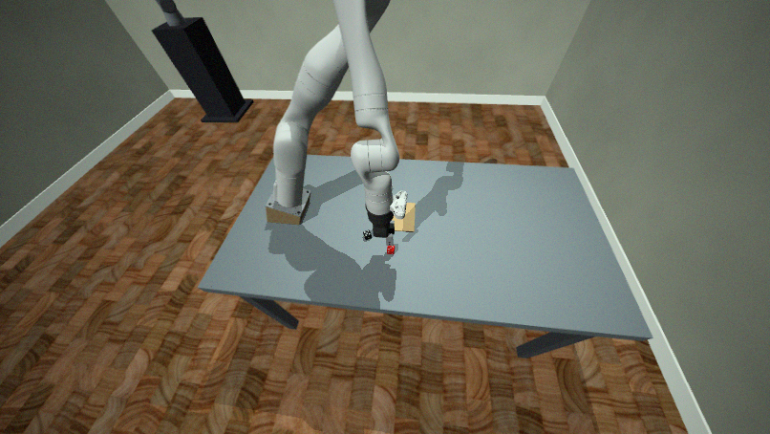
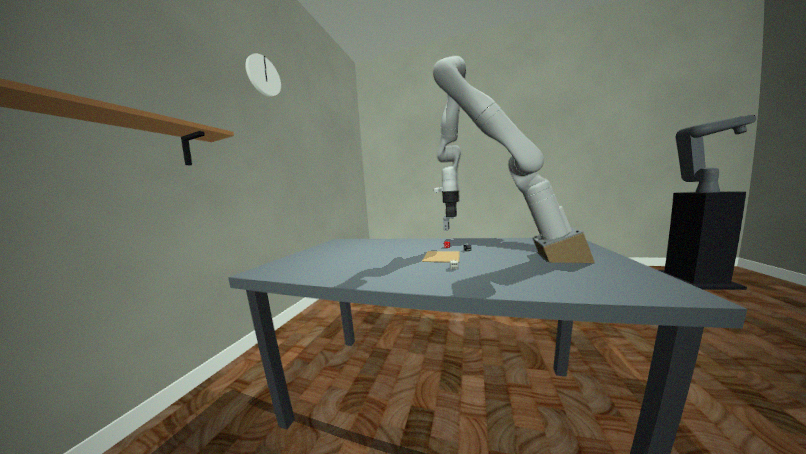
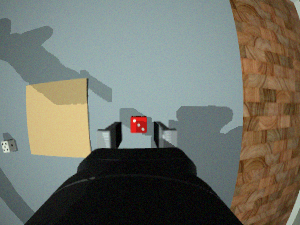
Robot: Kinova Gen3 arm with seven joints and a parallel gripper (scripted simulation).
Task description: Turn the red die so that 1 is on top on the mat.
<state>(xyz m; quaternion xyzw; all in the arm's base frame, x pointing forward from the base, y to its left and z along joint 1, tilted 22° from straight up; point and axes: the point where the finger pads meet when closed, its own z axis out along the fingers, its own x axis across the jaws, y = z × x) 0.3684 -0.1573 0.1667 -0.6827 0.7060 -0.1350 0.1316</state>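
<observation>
Right now my hand is 90 mm above the red die. From my hand the other things lie so: black die: 90 mm behind, 60 mm to the left, 90 mm below; tan mat: 10 mm ahead, 160 mm to the left, 100 mm below; white die: 40 mm behind, 290 mm to the left, 90 mm below.
</observation>
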